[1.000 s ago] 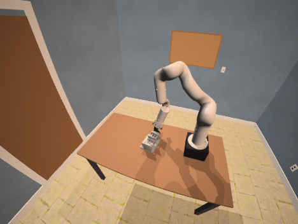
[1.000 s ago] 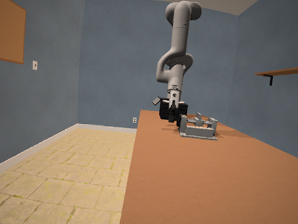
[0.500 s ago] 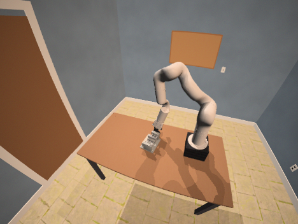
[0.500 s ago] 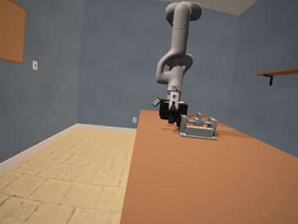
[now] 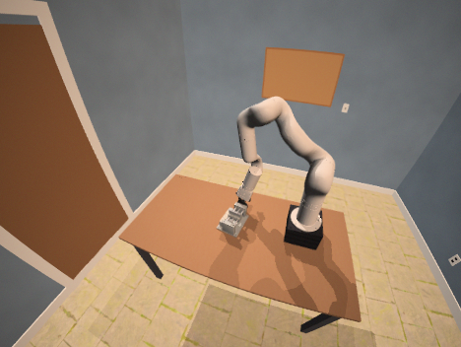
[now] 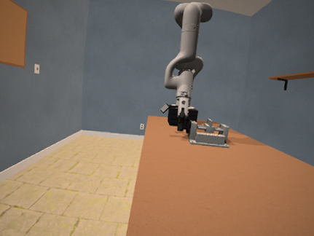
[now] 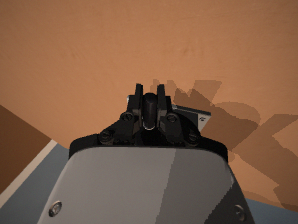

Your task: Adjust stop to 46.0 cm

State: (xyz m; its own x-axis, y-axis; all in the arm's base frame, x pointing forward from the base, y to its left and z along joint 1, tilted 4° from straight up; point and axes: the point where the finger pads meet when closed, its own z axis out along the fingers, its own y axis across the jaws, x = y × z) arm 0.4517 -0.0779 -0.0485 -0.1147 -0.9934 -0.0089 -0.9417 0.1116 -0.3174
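My gripper is now 10 mm to the right of the dark round handwheel handle. From my hand the other things lie so: black handwheel: 20 mm to the left.
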